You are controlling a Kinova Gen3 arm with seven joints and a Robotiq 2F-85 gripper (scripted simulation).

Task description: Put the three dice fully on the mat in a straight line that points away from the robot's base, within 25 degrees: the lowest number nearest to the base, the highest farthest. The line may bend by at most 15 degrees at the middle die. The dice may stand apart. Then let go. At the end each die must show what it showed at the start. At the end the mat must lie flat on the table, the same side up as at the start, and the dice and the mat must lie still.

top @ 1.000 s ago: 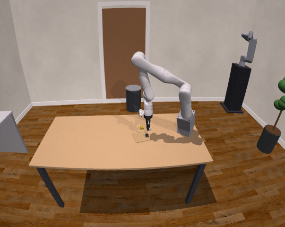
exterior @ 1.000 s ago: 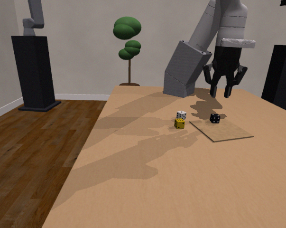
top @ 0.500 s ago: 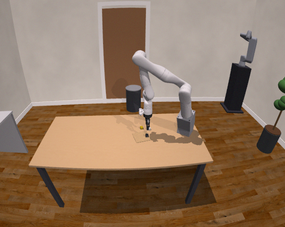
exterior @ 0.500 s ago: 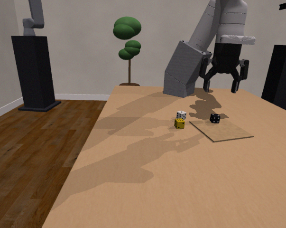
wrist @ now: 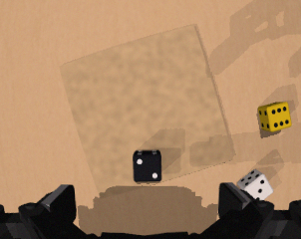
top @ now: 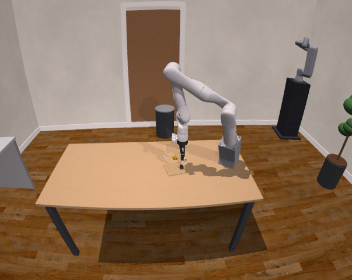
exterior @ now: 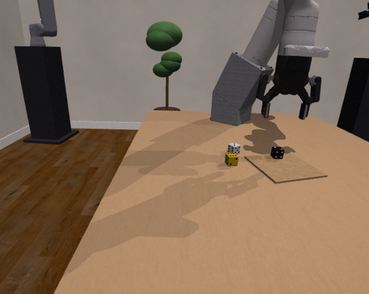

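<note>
The white die is 110 mm to the right of my hand, 100 mm below it and 20 mm behind it. The rest, counted from my hand: yellow die: 120 mm to the right, 100 mm below, 50 mm ahead; then tan mat: 110 mm below, 50 mm ahead; then black die: 100 mm below.
</note>
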